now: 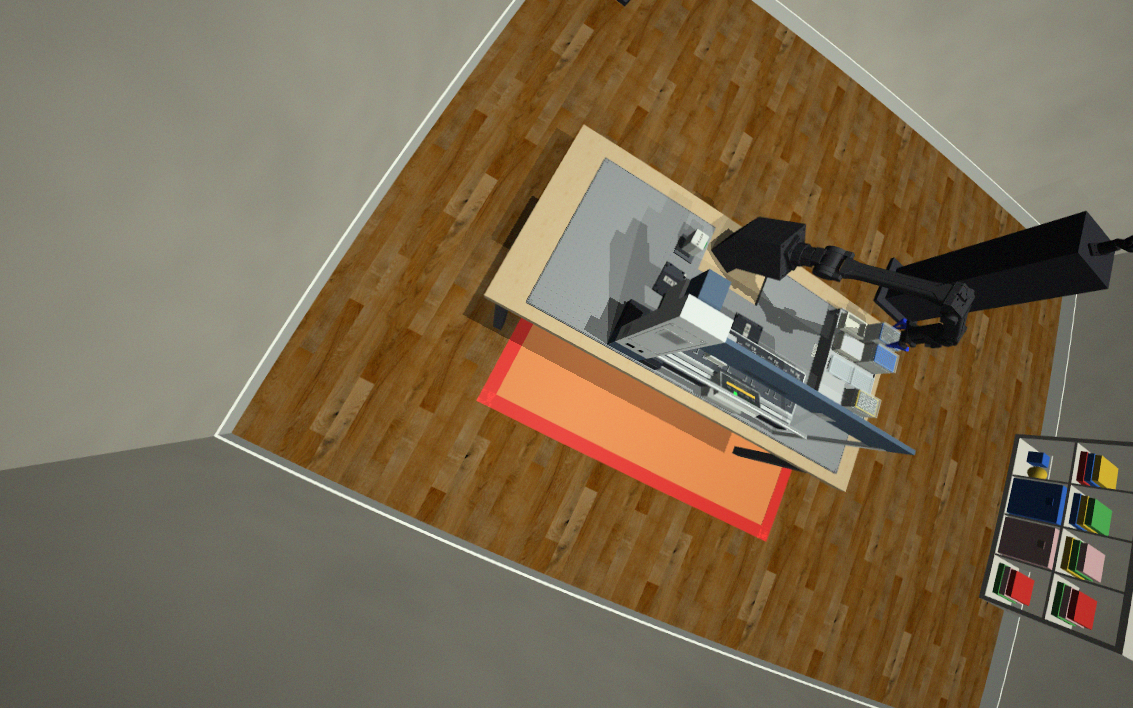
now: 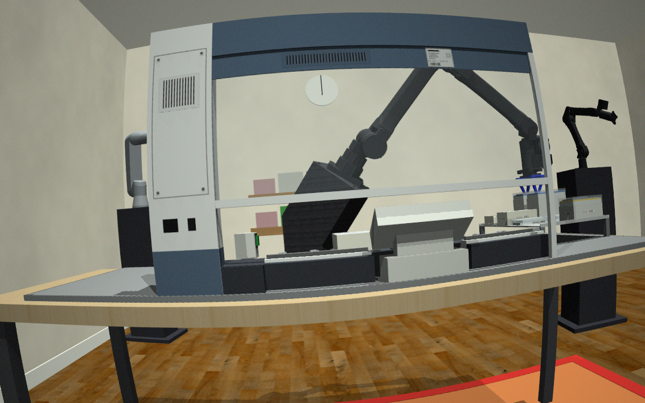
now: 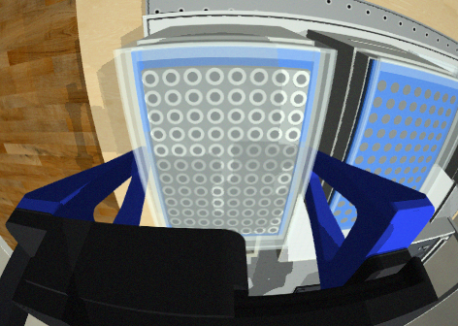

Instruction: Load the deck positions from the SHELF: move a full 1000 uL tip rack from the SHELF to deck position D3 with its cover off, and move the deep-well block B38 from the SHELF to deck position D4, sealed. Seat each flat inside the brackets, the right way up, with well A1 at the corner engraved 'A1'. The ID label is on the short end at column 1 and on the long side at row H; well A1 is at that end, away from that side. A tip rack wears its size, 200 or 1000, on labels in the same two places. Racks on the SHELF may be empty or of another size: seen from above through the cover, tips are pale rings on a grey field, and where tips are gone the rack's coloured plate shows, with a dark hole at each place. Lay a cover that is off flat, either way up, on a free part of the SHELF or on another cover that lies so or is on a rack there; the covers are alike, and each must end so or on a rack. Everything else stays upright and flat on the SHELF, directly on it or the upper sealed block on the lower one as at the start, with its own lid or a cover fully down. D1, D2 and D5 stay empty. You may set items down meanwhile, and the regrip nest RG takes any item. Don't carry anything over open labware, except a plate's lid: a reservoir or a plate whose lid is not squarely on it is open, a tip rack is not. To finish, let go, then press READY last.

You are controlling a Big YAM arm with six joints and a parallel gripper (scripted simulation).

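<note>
The blue tip rack lies 30 mm below my hand, 10 mm to the right of it and 10 mm ahead of it. Round my hand: shelf label (200 mm to the right, 200 mm ahead, 150 mm below); then pale reservoir (130 mm to the right, 80 mm below, 20 mm ahead); then shelf (170 mm ahead, 100 mm below, 40 mm to the right).
</note>
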